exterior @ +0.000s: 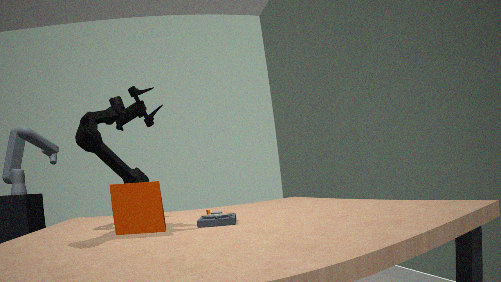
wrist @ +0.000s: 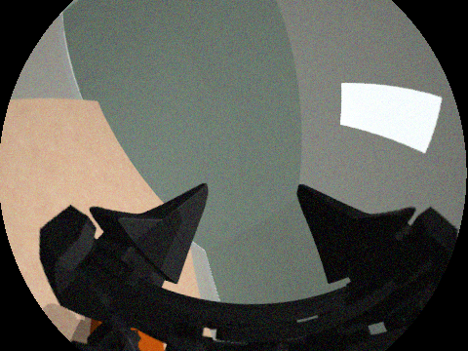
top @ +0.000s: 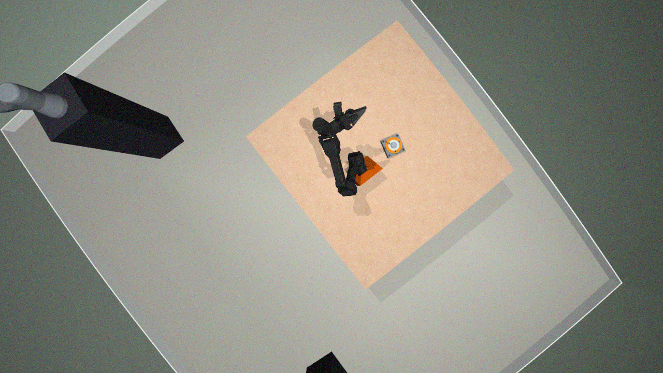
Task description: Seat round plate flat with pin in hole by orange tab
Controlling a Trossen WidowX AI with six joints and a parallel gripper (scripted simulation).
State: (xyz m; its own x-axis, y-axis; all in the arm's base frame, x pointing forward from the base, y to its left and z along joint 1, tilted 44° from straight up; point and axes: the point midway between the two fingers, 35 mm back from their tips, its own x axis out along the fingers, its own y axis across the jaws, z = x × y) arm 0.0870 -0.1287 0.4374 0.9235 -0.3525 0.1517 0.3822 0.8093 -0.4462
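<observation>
Now: gripper tip 480 mm above the round plate, 180 mm to the left of it and 170 mm short of it. The rest, counted from my gripper tip: square grey base: 490 mm below, 200 mm to the right, 180 mm ahead.
</observation>
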